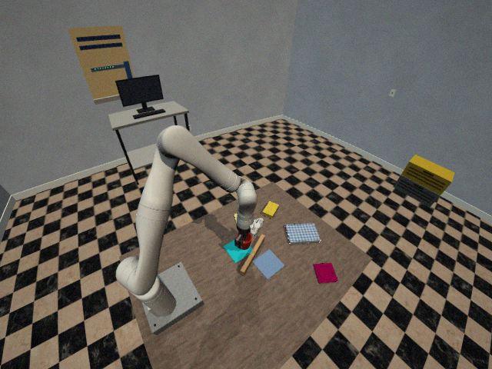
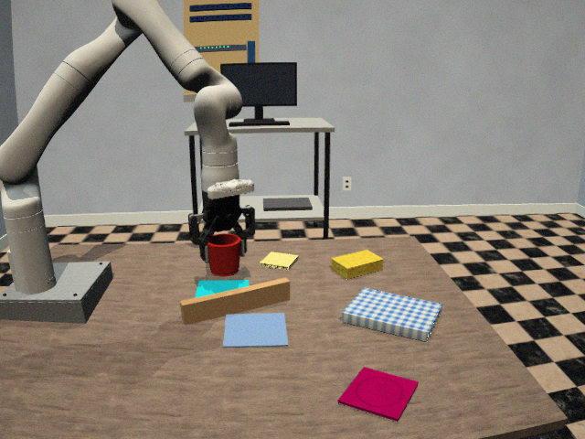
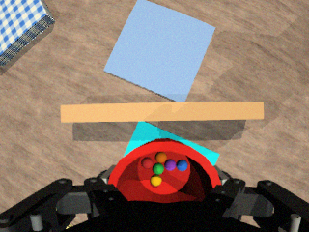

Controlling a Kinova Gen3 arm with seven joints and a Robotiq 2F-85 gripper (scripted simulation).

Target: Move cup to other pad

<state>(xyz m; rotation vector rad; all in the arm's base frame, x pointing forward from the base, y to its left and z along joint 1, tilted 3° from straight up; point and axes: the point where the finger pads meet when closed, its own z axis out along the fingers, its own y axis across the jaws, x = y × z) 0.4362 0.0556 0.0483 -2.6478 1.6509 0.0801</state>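
Right now my hand is 10 cm above the tan wooden rail, 5 cm to the left of it and 3 cm short of it. Also, from my hand: red cup: 2 cm below; yellow block: 31 cm ahead, 15 cm to the left, 9 cm below.
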